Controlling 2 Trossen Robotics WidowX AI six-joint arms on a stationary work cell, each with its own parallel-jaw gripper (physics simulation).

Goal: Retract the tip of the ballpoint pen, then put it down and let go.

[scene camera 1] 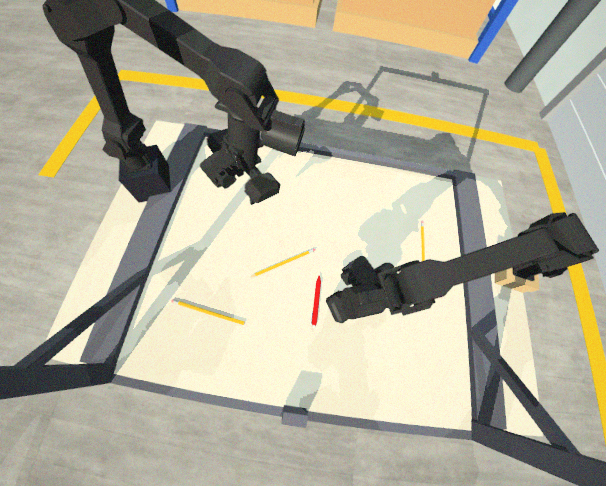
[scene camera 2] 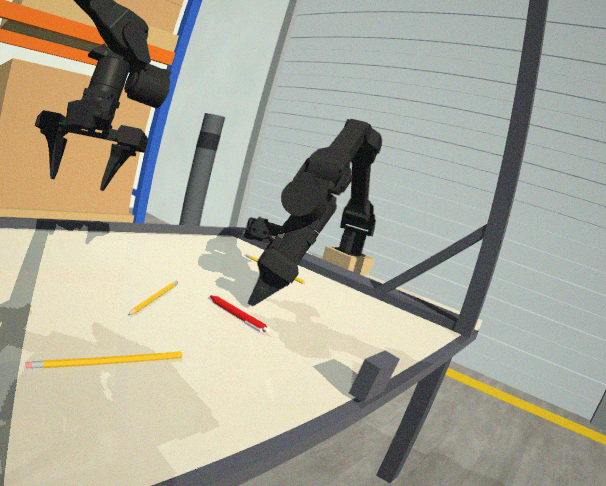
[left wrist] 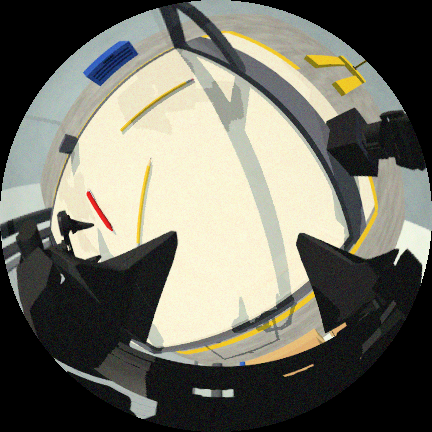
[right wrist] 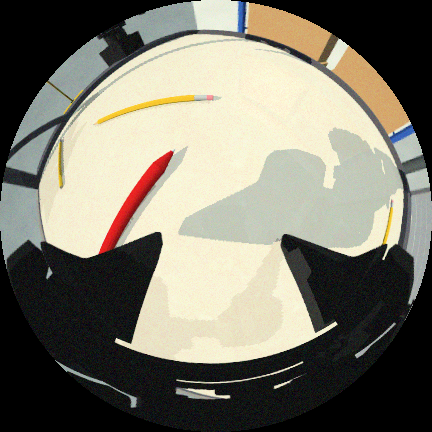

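The red ballpoint pen lies flat on the cream table top. In scene camera 2 its pointed end is at the upper left and its white button end and clip at the lower right. In the right wrist view a tiny pale point shows at its nose, and its rear is hidden behind a finger. My right gripper is open and empty, low over the table, to the pen's right in scene camera 1. My left gripper is open and empty, raised far from the pen.
Yellow pencils lie around the pen: one near its nose, one farther left, and one partly behind the right arm. A dark frame borders the table, with a short block on its edge.
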